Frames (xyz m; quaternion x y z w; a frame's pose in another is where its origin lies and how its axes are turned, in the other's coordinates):
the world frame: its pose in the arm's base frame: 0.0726 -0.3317 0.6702 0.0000 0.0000 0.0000 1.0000
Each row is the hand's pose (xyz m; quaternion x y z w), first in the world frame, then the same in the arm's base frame.
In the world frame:
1: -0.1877 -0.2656 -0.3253 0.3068 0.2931 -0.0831 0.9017
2: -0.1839 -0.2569 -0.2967 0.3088 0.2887 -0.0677 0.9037
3: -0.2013 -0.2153 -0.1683 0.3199 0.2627 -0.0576 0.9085
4: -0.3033 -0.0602 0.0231 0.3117 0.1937 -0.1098 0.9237
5: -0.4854 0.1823 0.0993 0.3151 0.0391 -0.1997 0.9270
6: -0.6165 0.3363 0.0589 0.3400 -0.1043 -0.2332 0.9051
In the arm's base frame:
1: -0.1151 -0.5973 0.3449 0.3068 0.2931 -0.0831 0.9017
2: -0.1113 -0.5886 0.3735 0.3088 0.2887 -0.0677 0.9037
3: -0.1287 -0.5470 0.5019 0.3199 0.2627 -0.0576 0.9085
4: -0.2307 -0.3919 0.6933 0.3117 0.1937 -0.1098 0.9237
5: -0.4128 -0.1494 0.7695 0.3151 0.0391 -0.1997 0.9270
6: -0.5439 0.0046 0.7291 0.3400 -0.1043 -0.2332 0.9051

